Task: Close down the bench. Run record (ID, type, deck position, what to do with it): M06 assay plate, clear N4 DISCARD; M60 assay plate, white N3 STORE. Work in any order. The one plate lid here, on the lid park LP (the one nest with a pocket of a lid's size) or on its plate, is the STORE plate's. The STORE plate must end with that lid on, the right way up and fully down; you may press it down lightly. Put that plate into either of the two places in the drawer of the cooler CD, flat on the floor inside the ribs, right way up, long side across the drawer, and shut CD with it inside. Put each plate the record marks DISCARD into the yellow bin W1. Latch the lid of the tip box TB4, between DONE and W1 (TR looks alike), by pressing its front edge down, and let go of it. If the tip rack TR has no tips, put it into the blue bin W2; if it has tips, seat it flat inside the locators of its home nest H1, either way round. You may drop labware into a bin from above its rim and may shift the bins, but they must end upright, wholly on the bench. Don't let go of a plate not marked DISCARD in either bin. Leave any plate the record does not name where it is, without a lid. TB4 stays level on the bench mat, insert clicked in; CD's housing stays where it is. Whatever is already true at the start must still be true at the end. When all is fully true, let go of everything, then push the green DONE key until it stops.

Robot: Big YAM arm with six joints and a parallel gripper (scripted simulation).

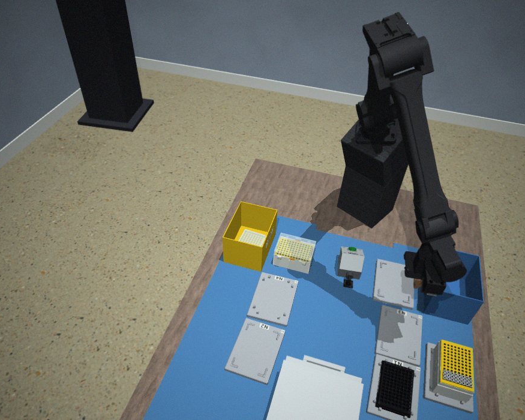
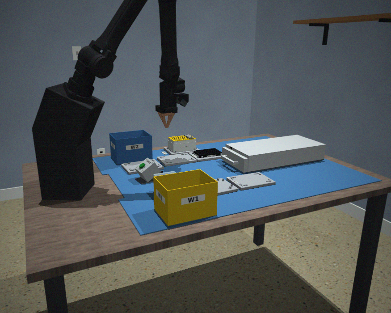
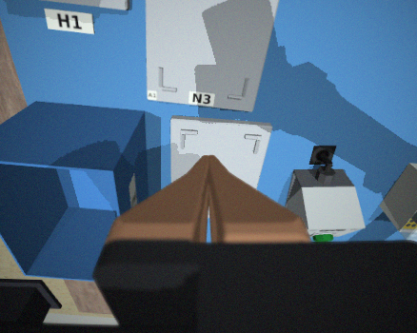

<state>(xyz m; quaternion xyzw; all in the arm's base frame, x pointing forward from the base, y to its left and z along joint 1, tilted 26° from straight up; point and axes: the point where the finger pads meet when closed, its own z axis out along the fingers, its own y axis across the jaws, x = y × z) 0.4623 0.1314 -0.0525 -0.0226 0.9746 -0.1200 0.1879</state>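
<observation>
Right now the green DONE key is 200 mm behind my hand, 150 mm to the right of it and 110 mm below it. Also, from my hand: nest N3: 50 mm ahead, 170 mm below; lid park LP: 130 mm behind, 10 mm to the right, 170 mm below; tip rack TR: 140 mm ahead, 120 mm to the left, 120 mm below.
</observation>
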